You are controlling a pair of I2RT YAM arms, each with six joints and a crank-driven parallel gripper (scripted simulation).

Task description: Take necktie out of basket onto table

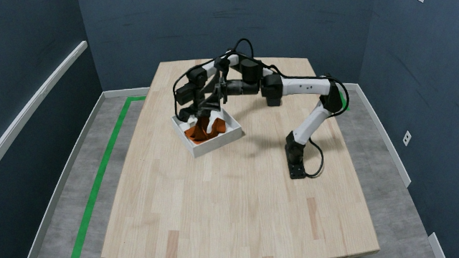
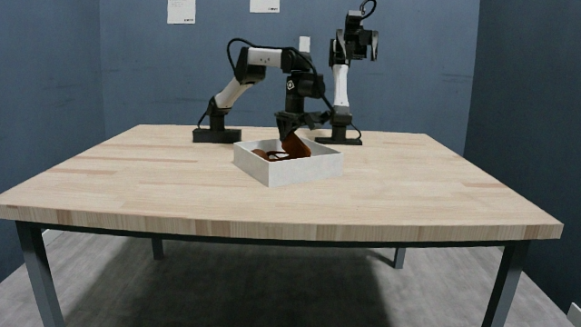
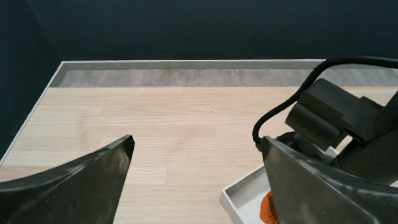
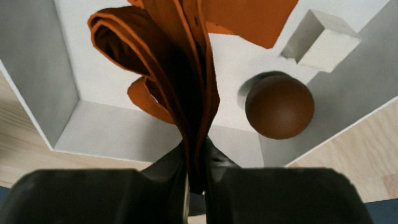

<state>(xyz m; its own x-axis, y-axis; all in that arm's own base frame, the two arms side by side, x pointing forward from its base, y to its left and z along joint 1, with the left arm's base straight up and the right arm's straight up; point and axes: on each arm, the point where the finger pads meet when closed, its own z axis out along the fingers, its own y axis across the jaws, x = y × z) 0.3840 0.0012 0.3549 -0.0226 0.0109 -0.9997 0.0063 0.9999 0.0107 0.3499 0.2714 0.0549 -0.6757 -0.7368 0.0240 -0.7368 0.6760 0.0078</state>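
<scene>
Now: right hand 2 cm short of the white basket, 1 cm to the right of it and 7 cm above it. The rest, counted from my right hand: small white block: 9 cm ahead, 5 cm to the right, 7 cm below; then brown ball: 3 cm ahead, 8 cm to the right, 6 cm below.
</scene>
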